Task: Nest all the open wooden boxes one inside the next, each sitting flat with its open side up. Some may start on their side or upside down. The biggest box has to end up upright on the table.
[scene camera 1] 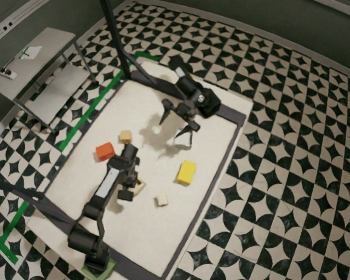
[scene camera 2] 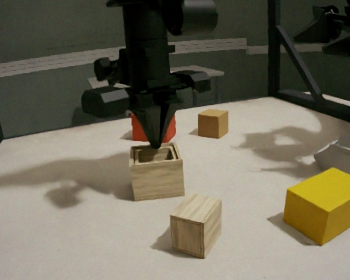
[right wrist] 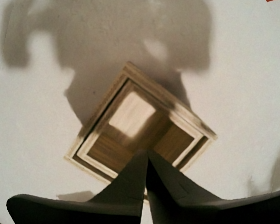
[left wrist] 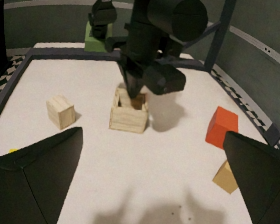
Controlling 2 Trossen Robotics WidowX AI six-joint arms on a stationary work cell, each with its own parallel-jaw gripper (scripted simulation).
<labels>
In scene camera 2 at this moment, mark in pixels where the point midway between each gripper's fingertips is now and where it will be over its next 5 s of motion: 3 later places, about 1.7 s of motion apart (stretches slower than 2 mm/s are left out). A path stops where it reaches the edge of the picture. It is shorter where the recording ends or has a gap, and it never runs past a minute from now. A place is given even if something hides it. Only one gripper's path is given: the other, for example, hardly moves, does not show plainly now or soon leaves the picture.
My right gripper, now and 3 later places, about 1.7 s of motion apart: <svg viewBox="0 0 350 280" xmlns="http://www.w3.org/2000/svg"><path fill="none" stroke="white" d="M155 148L151 118L163 129L193 168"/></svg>
</labels>
